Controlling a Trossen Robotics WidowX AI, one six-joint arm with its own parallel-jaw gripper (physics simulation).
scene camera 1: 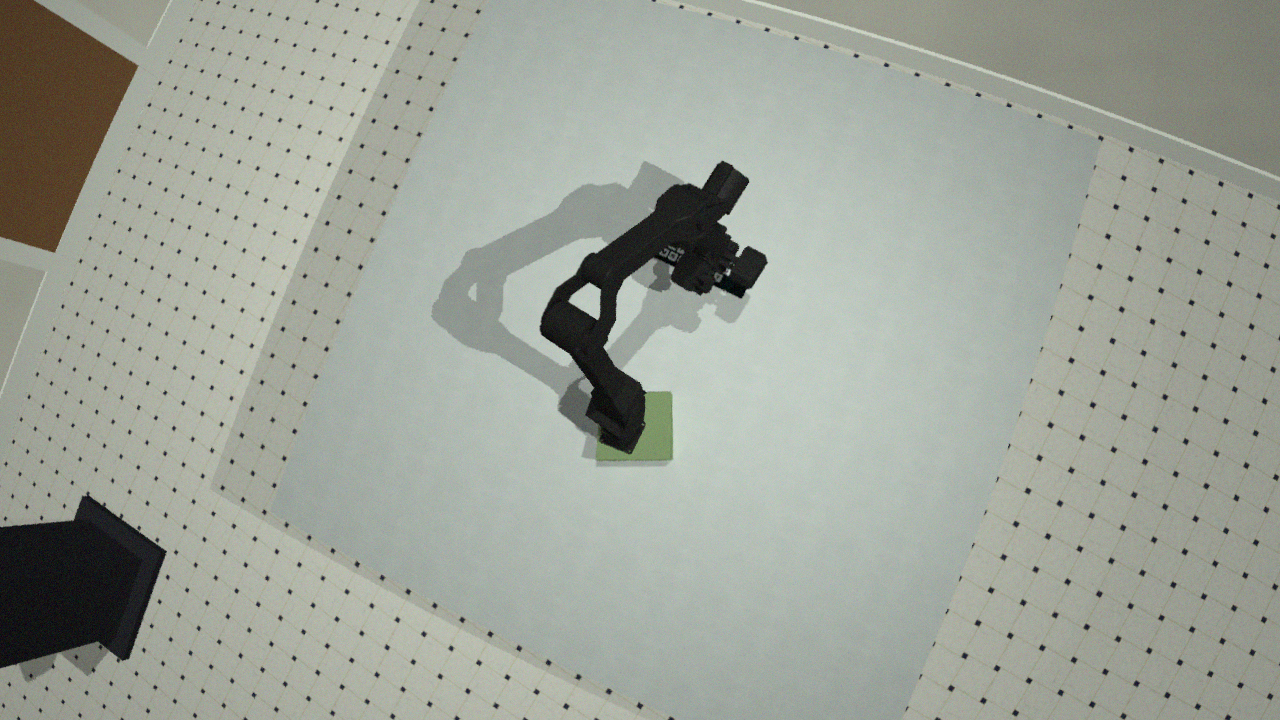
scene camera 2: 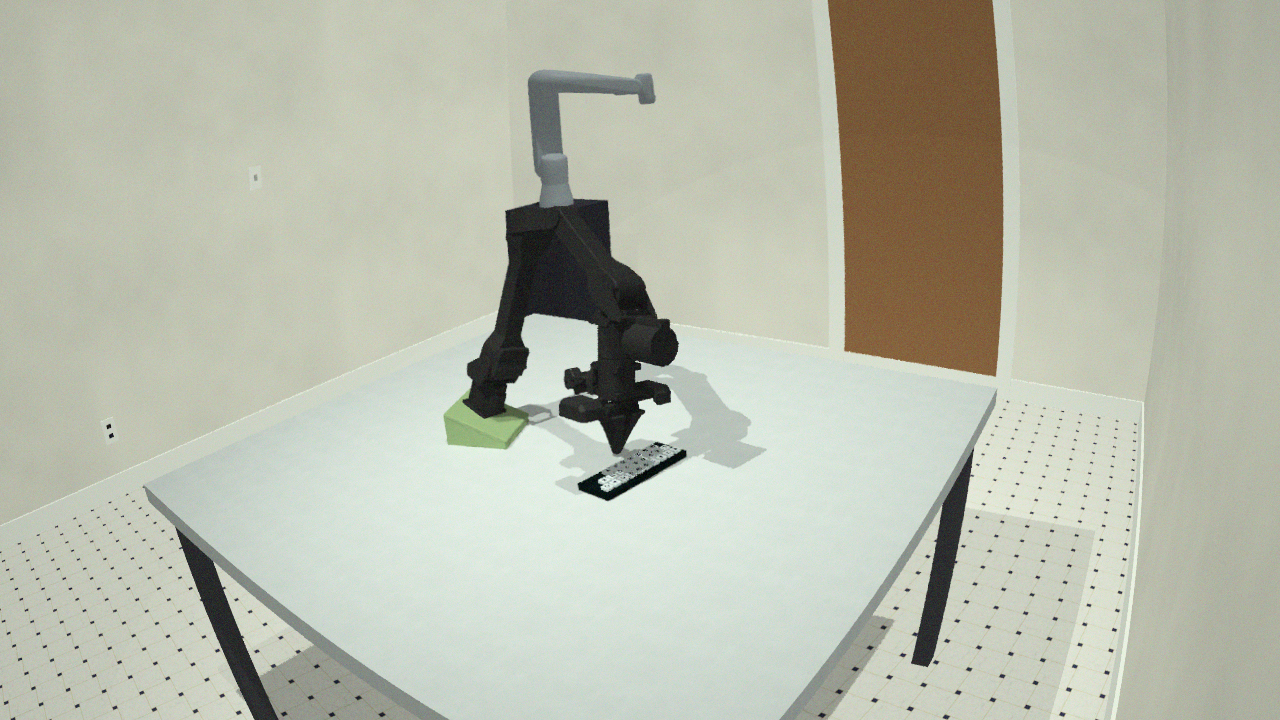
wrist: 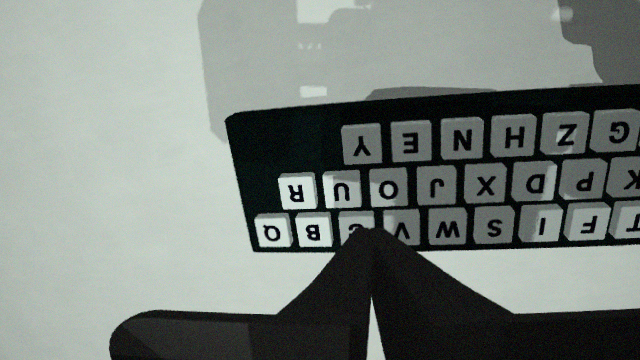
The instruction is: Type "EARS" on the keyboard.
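Pixels of known places: gripper, fingertip midpoint: point(scene camera 1: 720, 261) point(scene camera 2: 616, 453) point(wrist: 368, 241); arm's base at its link origin: point(scene camera 1: 622, 432) point(scene camera 2: 483, 406).
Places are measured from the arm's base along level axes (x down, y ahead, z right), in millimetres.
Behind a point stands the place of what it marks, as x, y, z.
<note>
A black keyboard point(scene camera 2: 590, 488) {33, 339, 99} point(wrist: 290, 135) {33, 323, 72} with pale letter keys lies on the table; the arm covers part of it in scene camera 1. In the wrist view its letters are upside down. The E key point(wrist: 411, 141) {27, 330, 25} is in the far row, the R key point(wrist: 297, 191) {27, 345, 72} at the left of the middle row, and the S key point(wrist: 494, 228) {27, 371, -5} in the near row. The A key does not show in the wrist view. My gripper point(scene camera 2: 616, 451) {-8, 350, 42} point(wrist: 368, 241) {-8, 350, 42} is shut and empty, pointing down. In the wrist view its tips overlap the C key point(wrist: 354, 220) {27, 361, 51} and V key point(wrist: 404, 231) {27, 368, 31}; contact cannot be told.
The arm's base stands on a green block point(scene camera 1: 660, 429) {1, 32, 60} point(scene camera 2: 474, 428) {7, 47, 72} on the pale table point(scene camera 1: 805, 465) {45, 74, 321} point(scene camera 2: 572, 573) {45, 467, 299}. A dark pedestal point(scene camera 1: 80, 582) point(scene camera 2: 572, 286) carrying a grey arm point(scene camera 2: 547, 120) stands beyond the table. A brown door point(scene camera 2: 917, 179) is in the wall.
</note>
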